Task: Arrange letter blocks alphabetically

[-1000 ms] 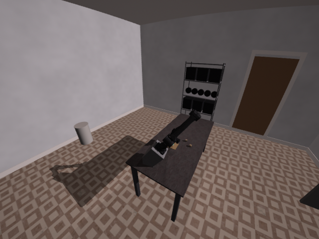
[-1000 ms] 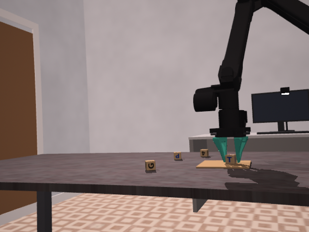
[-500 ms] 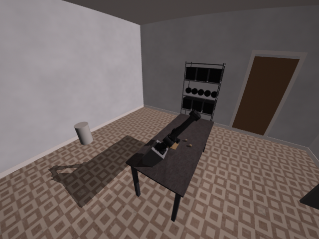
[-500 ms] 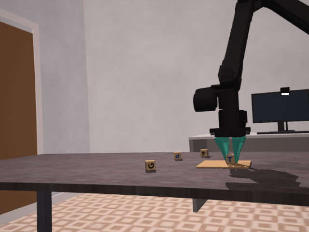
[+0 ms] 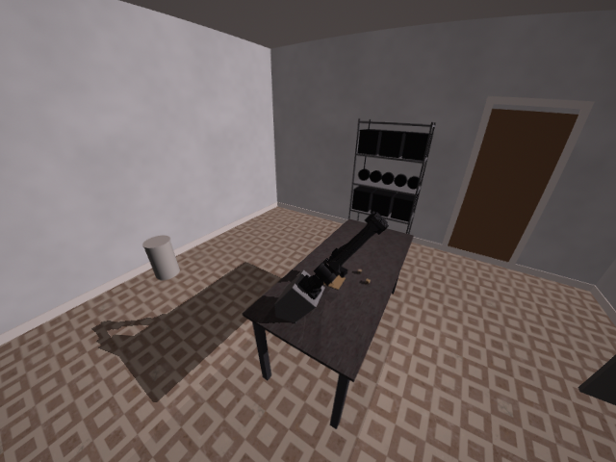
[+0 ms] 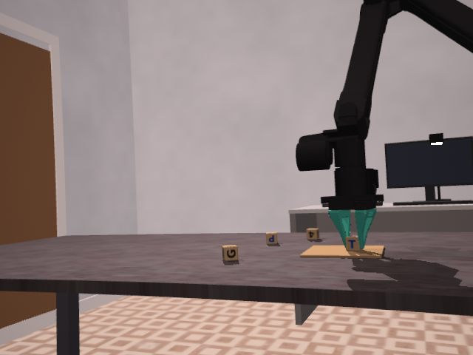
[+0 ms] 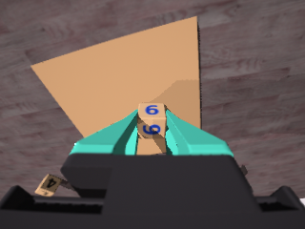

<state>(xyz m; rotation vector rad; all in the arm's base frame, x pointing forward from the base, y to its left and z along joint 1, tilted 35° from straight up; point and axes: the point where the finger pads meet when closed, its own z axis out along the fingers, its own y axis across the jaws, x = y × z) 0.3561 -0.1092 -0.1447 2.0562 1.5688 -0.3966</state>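
Now: the mat 2 cm ahead of my hand and 1 cm below it. From my hand the other things lie so: block (right at my hand).
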